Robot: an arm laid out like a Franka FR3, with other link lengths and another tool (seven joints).
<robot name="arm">
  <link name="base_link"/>
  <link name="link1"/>
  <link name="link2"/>
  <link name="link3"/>
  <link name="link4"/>
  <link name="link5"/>
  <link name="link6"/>
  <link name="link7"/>
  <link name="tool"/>
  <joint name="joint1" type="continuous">
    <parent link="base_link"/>
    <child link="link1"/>
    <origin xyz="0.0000 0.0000 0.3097" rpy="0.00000 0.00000 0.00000"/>
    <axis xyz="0 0 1"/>
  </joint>
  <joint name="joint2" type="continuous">
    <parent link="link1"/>
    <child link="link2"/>
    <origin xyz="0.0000 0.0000 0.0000" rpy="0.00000 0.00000 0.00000"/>
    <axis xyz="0 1 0"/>
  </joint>
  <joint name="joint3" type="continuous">
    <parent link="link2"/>
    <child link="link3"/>
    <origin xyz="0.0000 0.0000 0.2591" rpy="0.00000 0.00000 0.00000"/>
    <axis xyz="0 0 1"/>
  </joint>
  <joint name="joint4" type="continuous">
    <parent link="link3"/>
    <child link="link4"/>
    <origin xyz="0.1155 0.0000 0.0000" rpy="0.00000 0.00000 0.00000"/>
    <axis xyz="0 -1 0"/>
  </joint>
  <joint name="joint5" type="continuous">
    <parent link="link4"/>
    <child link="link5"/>
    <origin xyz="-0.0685 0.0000 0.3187" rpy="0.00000 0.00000 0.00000"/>
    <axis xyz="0 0 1"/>
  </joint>
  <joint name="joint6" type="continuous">
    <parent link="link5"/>
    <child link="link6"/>
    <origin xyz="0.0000 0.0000 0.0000" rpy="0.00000 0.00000 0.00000"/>
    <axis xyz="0 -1 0"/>
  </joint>
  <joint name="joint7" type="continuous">
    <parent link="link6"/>
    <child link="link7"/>
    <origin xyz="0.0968 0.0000 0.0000" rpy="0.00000 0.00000 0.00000"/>
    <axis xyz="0 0 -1"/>
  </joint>
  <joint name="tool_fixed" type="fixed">
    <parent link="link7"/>
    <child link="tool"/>
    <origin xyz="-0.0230 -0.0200 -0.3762" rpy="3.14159 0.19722 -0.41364"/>
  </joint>
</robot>
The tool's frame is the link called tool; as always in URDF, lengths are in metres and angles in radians. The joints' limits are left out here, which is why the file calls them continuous.
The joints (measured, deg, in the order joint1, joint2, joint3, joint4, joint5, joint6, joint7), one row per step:
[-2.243, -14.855, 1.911, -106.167, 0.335, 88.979, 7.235]
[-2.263, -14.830, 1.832, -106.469, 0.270, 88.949, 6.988]
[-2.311, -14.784, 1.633, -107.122, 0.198, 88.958, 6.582]
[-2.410, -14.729, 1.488, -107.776, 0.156, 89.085, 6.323]
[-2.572, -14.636, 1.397, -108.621, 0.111, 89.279, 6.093]
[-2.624, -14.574, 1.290, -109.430, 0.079, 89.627, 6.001]
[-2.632, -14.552, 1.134, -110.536, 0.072, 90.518, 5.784]
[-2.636, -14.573, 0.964, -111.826, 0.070, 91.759, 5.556]
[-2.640, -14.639, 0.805, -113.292, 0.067, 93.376, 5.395]
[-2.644, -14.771, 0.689, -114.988, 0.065, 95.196, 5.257]
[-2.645, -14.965, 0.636, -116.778, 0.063, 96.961, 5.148]
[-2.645, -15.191, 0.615, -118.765, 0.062, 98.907, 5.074]
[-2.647, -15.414, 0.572, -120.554, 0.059, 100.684, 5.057]
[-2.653, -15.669, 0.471, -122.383, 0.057, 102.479, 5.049]
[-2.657, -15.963, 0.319, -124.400, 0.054, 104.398, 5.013]
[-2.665, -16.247, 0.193, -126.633, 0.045, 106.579, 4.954]
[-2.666, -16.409, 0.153, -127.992, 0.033, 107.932, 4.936]
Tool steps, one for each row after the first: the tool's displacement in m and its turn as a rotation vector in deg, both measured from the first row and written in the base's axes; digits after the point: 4 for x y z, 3 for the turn. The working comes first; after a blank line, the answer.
Tool pose at each row, in the base's axes (x y z in m, rotation vector in deg; the steps are taken from these numbers as rounded here):
[0.4214, -0.0180, 0.2721, -169.938, 47.886, 20.268]
[0.4195, -0.0192, 0.2699, -170.069, 47.717, 20.806]
[0.4159, -0.0216, 0.2654, -170.190, 47.544, 21.862]
[0.4129, -0.0236, 0.2609, -170.210, 47.565, 22.752]
[0.4092, -0.0258, 0.2550, -170.221, 47.661, 23.885]
[0.4067, -0.0271, 0.2497, -170.191, 47.795, 24.682]
[0.4059, -0.0283, 0.2431, -170.175, 47.709, 25.060]
[0.4063, -0.0296, 0.2359, -170.150, 47.600, 25.120]
[0.4080, -0.0309, 0.2282, -170.104, 47.557, 24.800]
[0.4094, -0.0318, 0.2195, -170.079, 47.491, 24.418]
[0.4098, -0.0323, 0.2107, -170.092, 47.390, 24.167]
[0.4098, -0.0325, 0.2010, -170.111, 47.297, 23.888]
[0.4098, -0.0328, 0.1924, -170.088, 47.318, 23.566]
[0.4093, -0.0336, 0.1838, -170.014, 47.430, 23.229]
[0.4082, -0.0346, 0.1744, -169.914, 47.565, 22.933]
[0.4069, -0.0354, 0.1638, -169.849, 47.633, 22.582]
[0.4060, -0.0358, 0.1573, -169.837, 47.647, 22.343]

[-0.0019, -0.0012, -0.0022, -0.030, 0.357, 0.150]
[-0.0055, -0.0036, -0.0067, -0.021, 1.048, 0.313]
[-0.0085, -0.0056, -0.0112, 0.003, 1.629, 0.330]
[-0.0122, -0.0078, -0.0171, 0.017, 2.373, 0.308]
[-0.0147, -0.0091, -0.0224, 0.036, 2.896, 0.243]
[-0.0155, -0.0103, -0.0290, 0.094, 3.131, 0.300]
[-0.0151, -0.0116, -0.0362, 0.155, 3.157, 0.358]
[-0.0134, -0.0129, -0.0439, 0.198, 2.939, 0.361]
[-0.0120, -0.0138, -0.0526, 0.227, 2.681, 0.382]
[-0.0116, -0.0143, -0.0614, 0.237, 2.512, 0.438]
[-0.0116, -0.0145, -0.0711, 0.237, 2.327, 0.490]
[-0.0116, -0.0148, -0.0797, 0.236, 2.116, 0.462]
[-0.0121, -0.0156, -0.0883, 0.251, 1.894, 0.367]
[-0.0132, -0.0166, -0.0977, 0.284, 1.695, 0.252]
[-0.0145, -0.0174, -0.1083, 0.303, 1.462, 0.184]
[-0.0154, -0.0178, -0.1148, 0.296, 1.306, 0.166]

